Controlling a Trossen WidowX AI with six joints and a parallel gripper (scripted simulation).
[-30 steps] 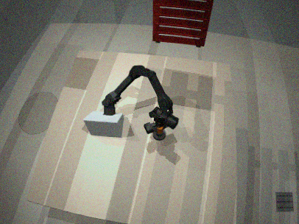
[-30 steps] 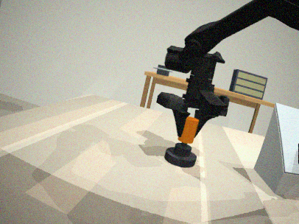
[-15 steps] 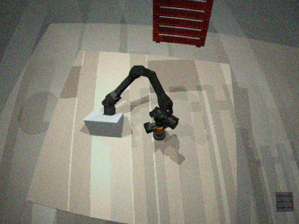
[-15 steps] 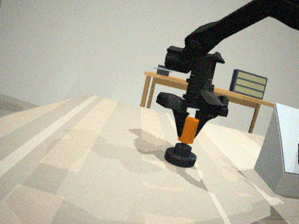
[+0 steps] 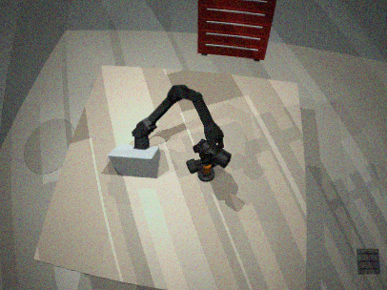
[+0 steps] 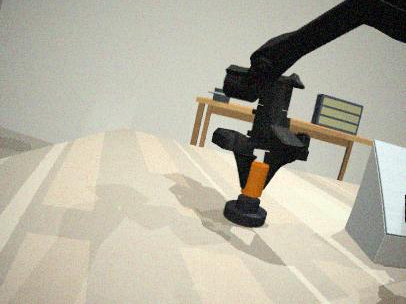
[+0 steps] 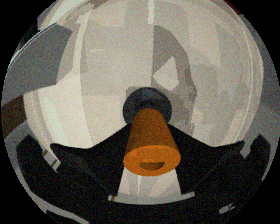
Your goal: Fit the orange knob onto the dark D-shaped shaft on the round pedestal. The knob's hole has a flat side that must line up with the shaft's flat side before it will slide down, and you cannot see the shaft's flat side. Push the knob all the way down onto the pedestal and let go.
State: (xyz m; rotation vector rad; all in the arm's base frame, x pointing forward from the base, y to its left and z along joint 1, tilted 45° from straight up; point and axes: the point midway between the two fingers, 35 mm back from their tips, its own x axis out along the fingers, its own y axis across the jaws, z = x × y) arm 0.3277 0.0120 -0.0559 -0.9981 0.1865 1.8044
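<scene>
My gripper tip is 30 mm above the dark round pedestal. From my gripper tip the other things lie so: orange knob 20 mm above.
</scene>
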